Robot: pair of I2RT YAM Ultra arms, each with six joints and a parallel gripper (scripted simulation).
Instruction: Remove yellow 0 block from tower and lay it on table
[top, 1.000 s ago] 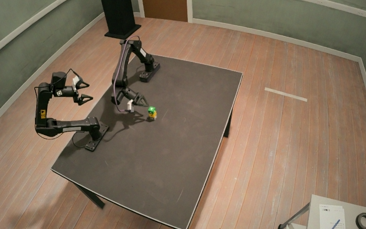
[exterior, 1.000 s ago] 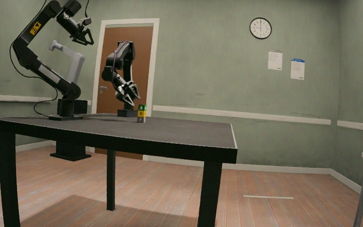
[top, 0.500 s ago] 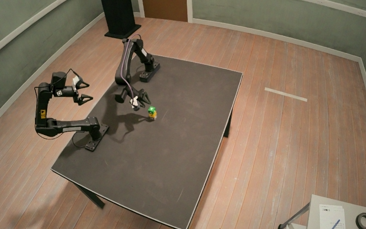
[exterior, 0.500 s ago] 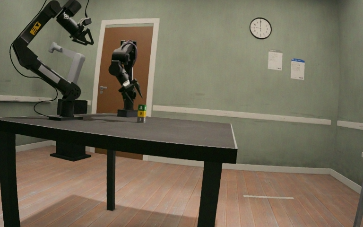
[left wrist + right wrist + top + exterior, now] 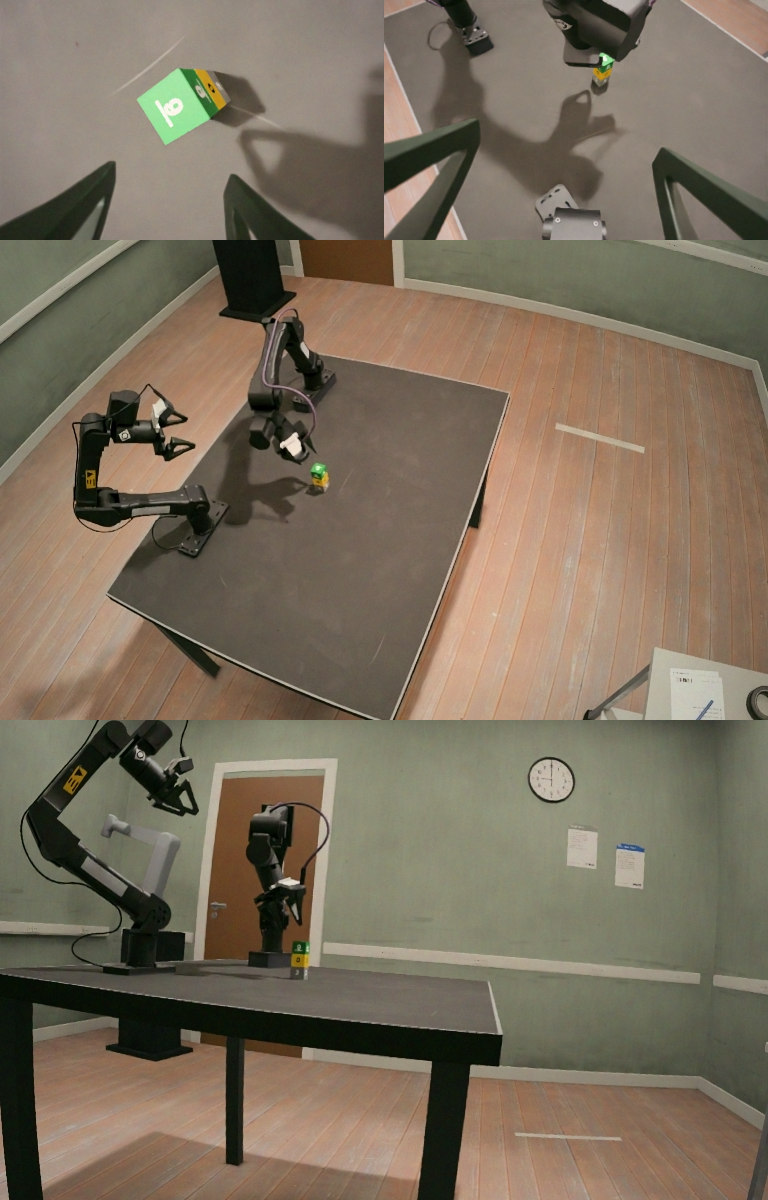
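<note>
Right now my left hand is 50 mm above the green block and 30 mm short of it. Also, from my left hand: yellow block (80 mm below, 30 mm ahead).
Right now my right hand is 31 cm above the yellow block, 22 cm to the right of it and 21 cm short of it. The rest, counted from my right hand: green block 28 cm below, 22 cm to the left, 21 cm ahead.
</note>
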